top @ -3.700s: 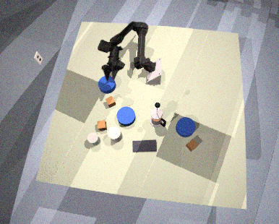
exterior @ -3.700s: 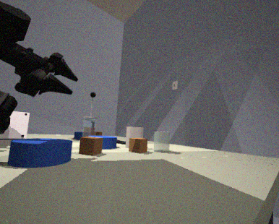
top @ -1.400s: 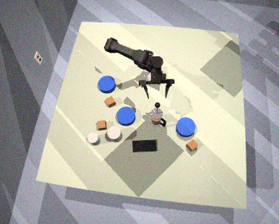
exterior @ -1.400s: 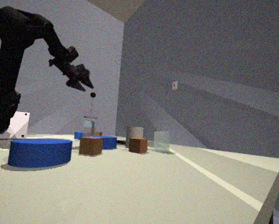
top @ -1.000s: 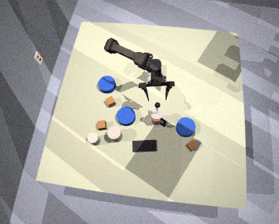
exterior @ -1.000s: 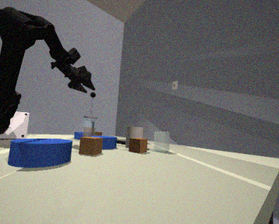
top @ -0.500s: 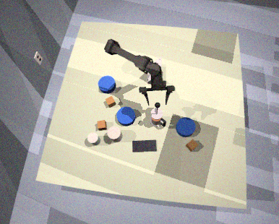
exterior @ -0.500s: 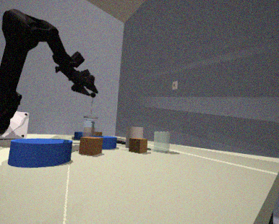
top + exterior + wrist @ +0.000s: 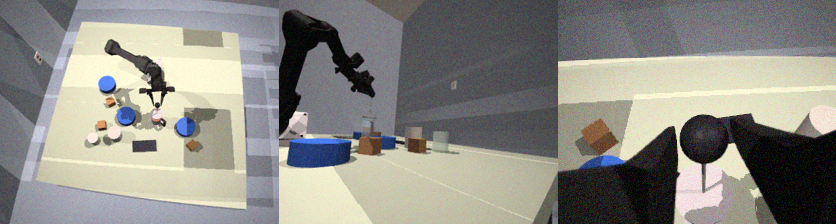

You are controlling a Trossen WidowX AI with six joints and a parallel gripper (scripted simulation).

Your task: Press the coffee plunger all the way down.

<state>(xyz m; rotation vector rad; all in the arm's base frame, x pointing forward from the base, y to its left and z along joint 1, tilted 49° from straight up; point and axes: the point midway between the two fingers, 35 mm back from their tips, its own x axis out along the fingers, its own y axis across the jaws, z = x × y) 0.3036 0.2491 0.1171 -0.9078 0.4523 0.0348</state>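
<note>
Now: the coffee press 10 mm to the left of my gripper tip and 140 mm below it. Round my gripper tip: dark flat plate: 170 mm ahead, 50 mm to the right, 260 mm below.
</note>
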